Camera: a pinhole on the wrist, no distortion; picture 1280 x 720 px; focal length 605.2 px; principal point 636.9 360.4 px. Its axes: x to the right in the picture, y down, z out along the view. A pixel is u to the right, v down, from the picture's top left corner.
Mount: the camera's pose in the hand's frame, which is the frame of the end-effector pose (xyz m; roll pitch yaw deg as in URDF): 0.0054 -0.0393 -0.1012 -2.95 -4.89 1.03
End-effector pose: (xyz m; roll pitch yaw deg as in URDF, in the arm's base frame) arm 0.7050 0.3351 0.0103 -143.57 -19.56 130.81
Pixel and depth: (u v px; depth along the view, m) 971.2 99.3 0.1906
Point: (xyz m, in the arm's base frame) 0.5302 0.3097 0.0266
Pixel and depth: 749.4 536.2 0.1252
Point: 0.6814 0.3456 -0.0038
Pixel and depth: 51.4 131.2 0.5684
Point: 0.6864 -0.3229 -0.3797
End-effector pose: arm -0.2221 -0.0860 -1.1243 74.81 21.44 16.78
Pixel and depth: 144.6 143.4 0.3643
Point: -0.4580 -0.4447 -1.0893
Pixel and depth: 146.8 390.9 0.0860
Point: -0.3022 -0.0969 -1.1322
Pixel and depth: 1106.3 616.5 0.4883
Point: 0.2814 -0.2895 -0.9707
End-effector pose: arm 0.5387 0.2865 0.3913 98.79 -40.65 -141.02
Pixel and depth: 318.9 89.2 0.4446
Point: 0.3730 0.5305 0.0165
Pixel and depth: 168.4 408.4 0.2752
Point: 0.5646 0.5009 0.2175
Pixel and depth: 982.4 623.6 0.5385
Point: 0.1621 0.5970 0.6802
